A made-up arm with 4 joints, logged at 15 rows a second.
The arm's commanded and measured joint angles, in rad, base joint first. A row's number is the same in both.
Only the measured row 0 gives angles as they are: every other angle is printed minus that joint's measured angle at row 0.
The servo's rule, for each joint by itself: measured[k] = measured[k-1] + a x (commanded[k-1-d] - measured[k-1]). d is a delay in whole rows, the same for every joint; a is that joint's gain. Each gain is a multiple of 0.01, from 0.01 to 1. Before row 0 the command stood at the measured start. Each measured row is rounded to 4 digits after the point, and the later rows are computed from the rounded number. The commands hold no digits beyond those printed.
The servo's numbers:
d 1
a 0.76 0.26 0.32 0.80
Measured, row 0:
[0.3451 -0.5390 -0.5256 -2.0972]
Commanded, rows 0 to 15:
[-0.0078 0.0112 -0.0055 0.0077]
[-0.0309 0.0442 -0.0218 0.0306]
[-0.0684 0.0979 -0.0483 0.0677]
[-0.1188 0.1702 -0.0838 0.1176]
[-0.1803 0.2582 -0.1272 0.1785]
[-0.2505 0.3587 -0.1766 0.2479]
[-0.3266 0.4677 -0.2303 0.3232]
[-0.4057 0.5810 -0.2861 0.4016]
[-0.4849 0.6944 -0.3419 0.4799]
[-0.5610 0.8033 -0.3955 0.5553]
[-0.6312 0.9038 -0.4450 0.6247]
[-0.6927 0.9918 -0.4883 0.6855]
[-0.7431 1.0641 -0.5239 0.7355]
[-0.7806 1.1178 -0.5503 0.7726]
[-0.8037 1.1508 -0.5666 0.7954]
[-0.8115 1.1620 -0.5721 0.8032]
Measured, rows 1 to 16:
[0.0000 0.0000 0.0000 0.0000]
[-0.0059 0.0029 -0.0018 0.0062]
[-0.0249 0.0136 -0.0082 0.0257]
[-0.0580 0.0355 -0.0210 0.0593]
[-0.1042 0.0705 -0.0411 0.1059]
[-0.1620 0.1193 -0.0687 0.1640]
[-0.2293 0.1815 -0.1032 0.2311]
[-0.3032 0.2559 -0.1439 0.3048]
[-0.3811 0.3404 -0.1894 0.3822]
[-0.4600 0.4324 -0.2382 0.4604]
[-0.5368 0.5288 -0.2885 0.5363]
[-0.6085 0.6263 -0.3386 0.6070]
[-0.6725 0.7213 -0.3865 0.6698]
[-0.7262 0.8104 -0.4305 0.7224]
[-0.7675 0.8903 -0.4688 0.7626]
[-0.7950 0.9580 -0.5001 0.7888]

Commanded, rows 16 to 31:
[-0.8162 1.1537 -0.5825 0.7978]
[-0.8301 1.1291 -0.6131 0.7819]
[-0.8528 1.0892 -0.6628 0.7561]
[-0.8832 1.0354 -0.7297 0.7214]
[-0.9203 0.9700 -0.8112 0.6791]
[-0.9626 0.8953 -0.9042 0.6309]
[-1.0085 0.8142 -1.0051 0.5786]
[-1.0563 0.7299 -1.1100 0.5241]
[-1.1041 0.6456 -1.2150 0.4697]
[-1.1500 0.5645 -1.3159 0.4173]
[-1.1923 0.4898 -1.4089 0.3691]
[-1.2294 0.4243 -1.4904 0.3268]
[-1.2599 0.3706 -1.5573 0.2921]
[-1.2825 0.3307 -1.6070 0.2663]
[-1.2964 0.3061 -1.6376 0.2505]
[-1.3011 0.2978 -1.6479 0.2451]
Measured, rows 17 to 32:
[-0.8075 1.0110 -0.5231 0.8003]
[-0.8141 1.0481 -0.5421 0.7983]
[-0.8263 1.0692 -0.5648 0.7852]
[-0.8464 1.0744 -0.5962 0.7619]
[-0.8744 1.0643 -0.6389 0.7295]
[-0.9093 1.0398 -0.6940 0.6892]
[-0.9498 1.0022 -0.7613 0.6426]
[-0.9944 0.9533 -0.8393 0.5914]
[-1.0414 0.8952 -0.9259 0.5376]
[-1.0891 0.8303 -1.0184 0.4833]
[-1.1354 0.7612 -1.1136 0.4305]
[-1.1786 0.6906 -1.2081 0.3814]
[-1.2172 0.6214 -1.2984 0.3377]
[-1.2497 0.5562 -1.3812 0.3012]
[-1.2746 0.4976 -1.4535 0.2733]
[-1.2912 0.4478 -1.5124 0.2551]

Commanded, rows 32 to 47:
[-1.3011 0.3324 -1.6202 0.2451]
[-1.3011 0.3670 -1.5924 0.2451]
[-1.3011 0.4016 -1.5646 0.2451]
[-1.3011 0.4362 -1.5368 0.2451]
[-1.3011 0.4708 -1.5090 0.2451]
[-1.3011 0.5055 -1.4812 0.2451]
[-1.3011 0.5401 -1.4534 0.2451]
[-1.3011 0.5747 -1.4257 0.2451]
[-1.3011 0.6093 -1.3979 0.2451]
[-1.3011 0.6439 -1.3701 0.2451]
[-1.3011 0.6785 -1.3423 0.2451]
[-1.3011 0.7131 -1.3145 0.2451]
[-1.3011 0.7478 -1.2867 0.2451]
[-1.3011 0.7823 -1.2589 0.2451]
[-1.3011 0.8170 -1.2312 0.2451]
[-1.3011 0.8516 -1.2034 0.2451]
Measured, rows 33 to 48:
[-1.2987 0.4088 -1.5558 0.2471]
[-1.3005 0.3889 -1.5764 0.2455]
[-1.3010 0.3832 -1.5815 0.2452]
[-1.3011 0.3880 -1.5761 0.2451]
[-1.3011 0.4005 -1.5635 0.2451]
[-1.3011 0.4188 -1.5461 0.2451]
[-1.3011 0.4413 -1.5253 0.2451]
[-1.3011 0.4670 -1.5023 0.2451]
[-1.3011 0.4950 -1.4778 0.2451]
[-1.3011 0.5247 -1.4522 0.2451]
[-1.3011 0.5557 -1.4259 0.2451]
[-1.3011 0.5876 -1.3991 0.2451]
[-1.3011 0.6202 -1.3720 0.2451]
[-1.3011 0.6534 -1.3447 0.2451]
[-1.3011 0.6869 -1.3172 0.2451]
[-1.3011 0.7207 -1.2897 0.2451]

